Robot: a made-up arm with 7 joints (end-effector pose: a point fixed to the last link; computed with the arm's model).
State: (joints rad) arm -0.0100 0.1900 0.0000 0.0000 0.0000 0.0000 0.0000
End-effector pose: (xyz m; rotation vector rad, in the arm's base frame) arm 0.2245 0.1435 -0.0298 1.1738 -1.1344 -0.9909
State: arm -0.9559 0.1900 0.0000 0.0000 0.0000 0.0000 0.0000
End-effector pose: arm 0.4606 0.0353 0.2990 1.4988 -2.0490 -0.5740
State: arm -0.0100 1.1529 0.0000 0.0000 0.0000 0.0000 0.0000
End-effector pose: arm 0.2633 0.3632 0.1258 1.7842 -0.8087 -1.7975
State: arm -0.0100 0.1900 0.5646 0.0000 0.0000 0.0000 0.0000
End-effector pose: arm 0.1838 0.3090 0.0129 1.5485 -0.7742 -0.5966
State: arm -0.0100 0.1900 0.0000 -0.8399 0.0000 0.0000 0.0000
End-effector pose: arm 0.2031 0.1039 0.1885 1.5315 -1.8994 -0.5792
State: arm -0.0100 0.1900 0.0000 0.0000 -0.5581 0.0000 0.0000
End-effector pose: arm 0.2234 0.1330 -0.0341 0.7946 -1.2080 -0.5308
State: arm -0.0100 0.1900 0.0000 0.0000 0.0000 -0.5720 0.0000
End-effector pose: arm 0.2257 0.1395 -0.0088 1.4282 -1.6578 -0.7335
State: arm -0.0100 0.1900 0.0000 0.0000 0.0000 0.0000 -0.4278
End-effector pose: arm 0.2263 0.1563 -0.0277 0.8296 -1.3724 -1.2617
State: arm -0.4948 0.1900 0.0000 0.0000 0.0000 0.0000 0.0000
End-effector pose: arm 0.3872 0.0929 0.1107 1.3577 -1.6045 -0.8096
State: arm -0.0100 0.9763 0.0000 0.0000 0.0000 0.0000 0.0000
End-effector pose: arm 0.2527 0.3363 0.0829 1.6781 -0.8903 -1.6493
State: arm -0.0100 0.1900 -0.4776 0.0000 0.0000 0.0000 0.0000
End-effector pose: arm 0.1844 0.0010 -0.0482 0.7862 -1.3979 -1.2914
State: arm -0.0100 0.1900 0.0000 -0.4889 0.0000 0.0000 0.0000
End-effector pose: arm 0.2350 0.1188 0.0998 1.3940 -1.5822 -0.7767
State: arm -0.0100 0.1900 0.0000 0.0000 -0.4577 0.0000 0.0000
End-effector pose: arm 0.2235 0.1350 -0.0338 0.8638 -1.2002 -0.6129
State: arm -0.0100 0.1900 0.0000 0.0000 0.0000 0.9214 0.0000
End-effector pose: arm 0.2004 0.1489 -0.0526 0.6901 -0.2888 -1.2262
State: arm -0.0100 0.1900 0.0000 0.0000 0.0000 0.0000 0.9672
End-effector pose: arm 0.2393 0.1202 -0.0380 1.7580 -0.4899 -0.2947
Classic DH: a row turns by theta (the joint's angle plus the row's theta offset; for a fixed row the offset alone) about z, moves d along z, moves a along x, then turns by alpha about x. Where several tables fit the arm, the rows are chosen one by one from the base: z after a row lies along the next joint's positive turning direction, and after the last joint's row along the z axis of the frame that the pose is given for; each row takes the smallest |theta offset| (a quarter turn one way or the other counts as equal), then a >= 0, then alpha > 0; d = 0 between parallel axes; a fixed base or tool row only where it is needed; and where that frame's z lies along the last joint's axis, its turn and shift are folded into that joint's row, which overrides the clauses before.
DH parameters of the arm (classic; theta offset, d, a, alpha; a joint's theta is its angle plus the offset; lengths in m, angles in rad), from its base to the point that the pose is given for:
base (fixed): -0.071 0.3497 0.0019 -1.3004
joint 1: -1.3111 0.0901 -0.0519 -1.5708
joint 2: 1.2915 -0.0092 0.0144 1.5708
joint 3: 1.5708 -0.2695 0.0431 -1.5708
joint 4: 1.5708 -0.0075 0.0058 1.5708
joint 5: 0 0.2346 0.0143 -1.5708
joint 6: -1.5708 0.0136 0.0684 1.5708
joint 7: -1.3578 0.0015 -0.0028 1.7444
tool (fixed): 0.3669 0.0313 0 0

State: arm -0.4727 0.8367 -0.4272 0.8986 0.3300 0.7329 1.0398
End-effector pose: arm 0.2811 0.3972 -0.0530 2.4251 0.9881 -1.3885
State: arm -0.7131 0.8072 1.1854 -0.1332 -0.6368 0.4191 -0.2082
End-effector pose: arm 0.2115 0.4550 0.3917 1.7277 -1.7038 0.2411
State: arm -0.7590 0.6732 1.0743 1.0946 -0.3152 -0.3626 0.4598
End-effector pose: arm 0.3362 0.4686 0.0850 1.5016 -0.4080 0.7559
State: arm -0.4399 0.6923 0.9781 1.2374 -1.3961 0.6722 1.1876
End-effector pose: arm 0.2455 0.4611 -0.0221 0.1266 0.5064 0.6442
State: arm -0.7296 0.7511 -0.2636 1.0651 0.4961 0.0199 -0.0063
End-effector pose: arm 0.4007 0.3549 0.0322 1.6306 -0.2033 -1.8939
